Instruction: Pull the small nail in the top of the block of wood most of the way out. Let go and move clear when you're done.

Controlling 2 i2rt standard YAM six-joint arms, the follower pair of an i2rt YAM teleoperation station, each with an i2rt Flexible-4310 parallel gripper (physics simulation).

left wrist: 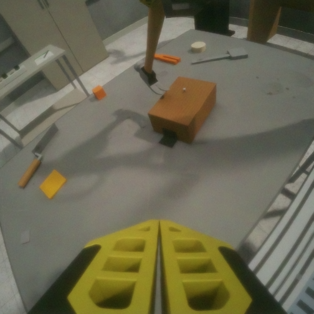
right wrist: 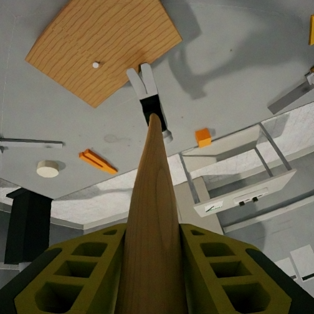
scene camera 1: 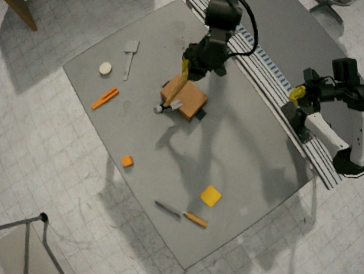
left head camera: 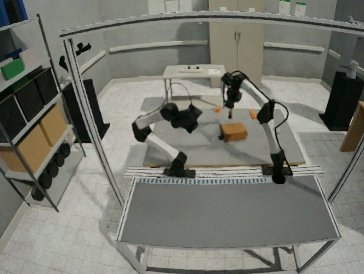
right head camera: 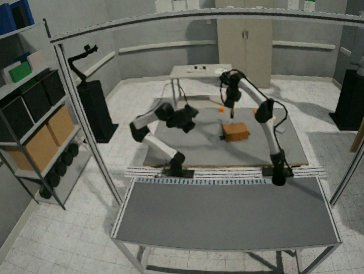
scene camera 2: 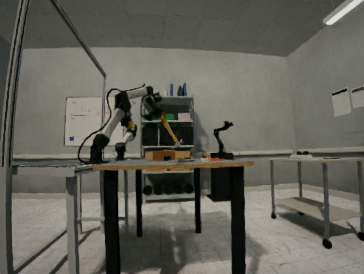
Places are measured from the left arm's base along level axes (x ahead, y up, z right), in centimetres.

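Pixels of known places: left gripper, between the fingertips: (scene camera 1: pixel 288 97) (left head camera: pixel 196 124) (right head camera: pixel 194 124) (scene camera 2: pixel 133 127); right gripper, between the fingertips: (scene camera 1: pixel 184 76) (scene camera 2: pixel 164 120); left arm's base, origin of its link: (scene camera 1: pixel 296 123) (left head camera: pixel 179 174) (right head camera: pixel 177 173); right arm's base, origin of its link: (left head camera: pixel 276 171) (right head camera: pixel 277 172) (scene camera 2: pixel 96 162).
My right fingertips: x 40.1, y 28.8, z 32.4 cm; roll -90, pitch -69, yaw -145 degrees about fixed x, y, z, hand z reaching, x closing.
Ahead of a thing's pixels: the offset from my right fingertips to its middle. "pt": to the spot under its first point.
The brown wooden block {dx -0.8, dy -24.9, dz +1.7 cm} (scene camera 1: pixel 192 100) (left wrist: pixel 175 107) (right wrist: pixel 100 35) lies on the table. The small pale nail (left wrist: pixel 184 90) (right wrist: pixel 96 65) stands in its top, its head a little above the wood. My right gripper (scene camera 1: pixel 185 70) (right wrist: pixel 153 231) is shut on the wooden handle of a claw hammer {dx +1.7, dy -7.3, dz -0.5 cm} (scene camera 1: pixel 175 92) (scene camera 2: pixel 170 129) (left wrist: pixel 154 35), which slants down. In the right wrist view the claw tips overlap the block's edge, to the right of the nail and apart from it. Their height over the block is hard to tell. My left gripper (scene camera 1: pixel 297 93) (left wrist: pixel 158 227) is shut, empty and away from the block.
A dark clamp-like piece {pt dx -3.5, dy -28.1, dz -7.5 cm} (scene camera 1: pixel 200 114) (left wrist: pixel 168 138) sticks out under the block. An orange forked piece {dx +29.4, dy -27.7, dz +20.4 cm} (scene camera 1: pixel 105 98), white disc {dx +22.6, dy -27.3, dz +33.4 cm} (scene camera 1: pixel 105 68), grey spatula {dx +11.4, dy -27.8, dz +31.9 cm} (scene camera 1: pixel 129 60), orange cube {dx +32.8, dy -26.7, dz -9.7 cm} (scene camera 1: pixel 127 161), yellow square {pt dx +10.6, dy -27.7, dz -39.0 cm} (scene camera 1: pixel 210 196) and trowel {dx +23.9, dy -27.0, dz -38.6 cm} (scene camera 1: pixel 195 219) lie around the table.
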